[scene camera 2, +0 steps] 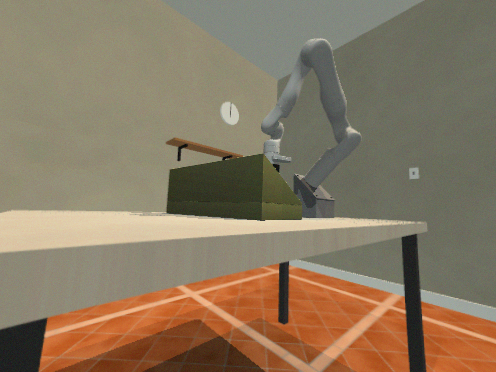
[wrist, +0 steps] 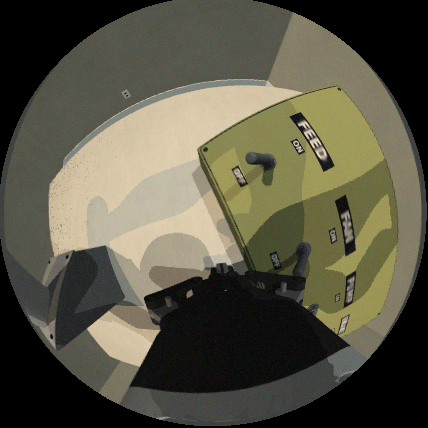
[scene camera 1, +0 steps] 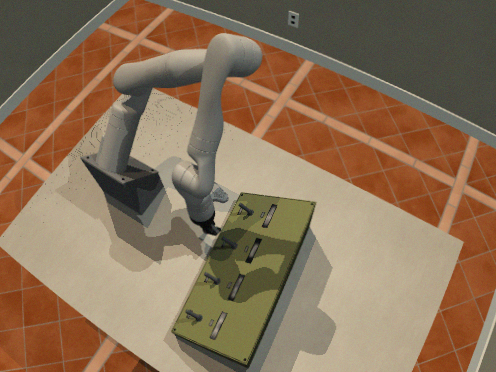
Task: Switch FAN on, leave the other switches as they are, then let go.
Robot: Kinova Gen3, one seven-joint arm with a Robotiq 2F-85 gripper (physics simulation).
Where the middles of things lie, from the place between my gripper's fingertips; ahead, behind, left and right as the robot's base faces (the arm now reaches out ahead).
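Relative to the olive switch panel [scene camera 1: 234, 312], my hand is 20 mm below it, 170 mm short of it and 80 mm to the left of it.
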